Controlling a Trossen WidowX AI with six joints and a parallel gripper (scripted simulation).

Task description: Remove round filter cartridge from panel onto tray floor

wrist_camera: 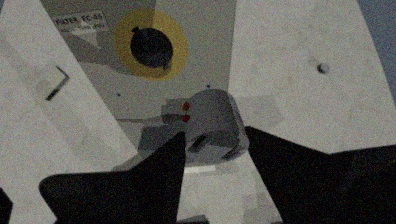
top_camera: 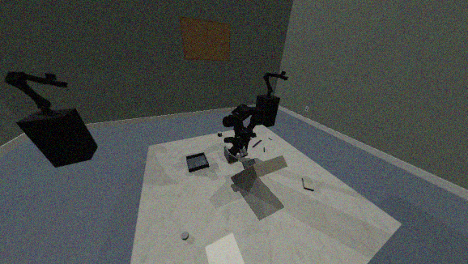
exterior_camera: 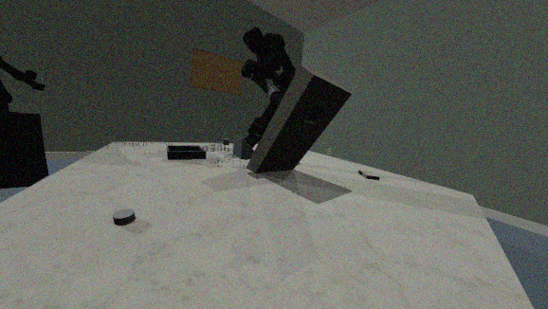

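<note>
My gripper tip is now 330 mm past the dark square tray, 200 mm to the left of it and 270 mm above it. The rest, counted from my gripper tip: service panel: 70 mm ahead, 50 mm to the left, 110 mm below; flat piece: 230 mm ahead, 420 mm to the left, 270 mm below; round filter cartridge: right at my gripper tip.
</note>
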